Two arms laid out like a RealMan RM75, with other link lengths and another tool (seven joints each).
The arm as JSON. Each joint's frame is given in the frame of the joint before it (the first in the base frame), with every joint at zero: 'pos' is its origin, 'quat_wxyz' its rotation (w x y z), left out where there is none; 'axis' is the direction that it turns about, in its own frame. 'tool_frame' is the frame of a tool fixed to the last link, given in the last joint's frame.
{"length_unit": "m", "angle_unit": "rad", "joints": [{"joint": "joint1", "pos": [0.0, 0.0, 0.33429], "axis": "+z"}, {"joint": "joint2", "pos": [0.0, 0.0, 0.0], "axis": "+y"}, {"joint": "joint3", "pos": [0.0, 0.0, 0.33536], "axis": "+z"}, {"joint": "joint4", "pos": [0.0, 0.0, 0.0], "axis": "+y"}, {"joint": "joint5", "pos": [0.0, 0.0, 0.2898], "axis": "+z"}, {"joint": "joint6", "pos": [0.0, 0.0, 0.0], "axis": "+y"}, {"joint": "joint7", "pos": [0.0, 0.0, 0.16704], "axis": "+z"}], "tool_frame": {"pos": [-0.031, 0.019, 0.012], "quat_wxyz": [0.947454, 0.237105, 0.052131, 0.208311]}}
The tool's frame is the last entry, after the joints.
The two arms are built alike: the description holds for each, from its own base.
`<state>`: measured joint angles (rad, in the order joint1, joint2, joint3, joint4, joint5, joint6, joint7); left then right.
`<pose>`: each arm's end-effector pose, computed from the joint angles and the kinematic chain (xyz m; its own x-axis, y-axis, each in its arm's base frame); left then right.
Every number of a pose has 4 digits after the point.
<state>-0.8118 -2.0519 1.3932 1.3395 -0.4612 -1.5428 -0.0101 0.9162 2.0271 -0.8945 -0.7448 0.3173 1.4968 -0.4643</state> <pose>-0.1430 0.4933 0.0323 0.7665 0.6198 -0.1685 0.1841 -0.4633 -0.8669 0.2660 0.5638 0.0327 -0.0350 -0.9934 -0.1089 -0.5729 0.1092 -0.8123</pose>
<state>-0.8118 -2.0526 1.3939 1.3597 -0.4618 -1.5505 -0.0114 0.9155 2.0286 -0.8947 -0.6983 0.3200 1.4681 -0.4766</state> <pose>-0.1378 0.4919 0.0346 0.7745 0.6106 -0.1651 0.1802 -0.4633 -0.8677 0.2752 0.5600 0.0215 -0.0448 -0.9945 -0.0949 -0.5753 0.1034 -0.8114</pose>
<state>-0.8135 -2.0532 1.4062 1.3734 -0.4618 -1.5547 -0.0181 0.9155 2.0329 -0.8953 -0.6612 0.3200 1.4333 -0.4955</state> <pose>-0.1328 0.4899 0.0335 0.7809 0.6013 -0.1694 0.1714 -0.4670 -0.8675 0.2819 0.5575 0.0111 -0.0384 -0.9954 -0.0875 -0.5762 0.0936 -0.8119</pose>
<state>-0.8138 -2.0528 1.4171 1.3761 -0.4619 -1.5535 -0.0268 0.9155 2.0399 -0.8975 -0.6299 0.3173 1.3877 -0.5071</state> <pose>-0.1313 0.4890 0.0316 0.7811 0.6003 -0.1720 0.1682 -0.4676 -0.8678 0.2875 0.5570 0.0009 -0.0286 -0.9952 -0.0934 -0.5740 0.0929 -0.8136</pose>
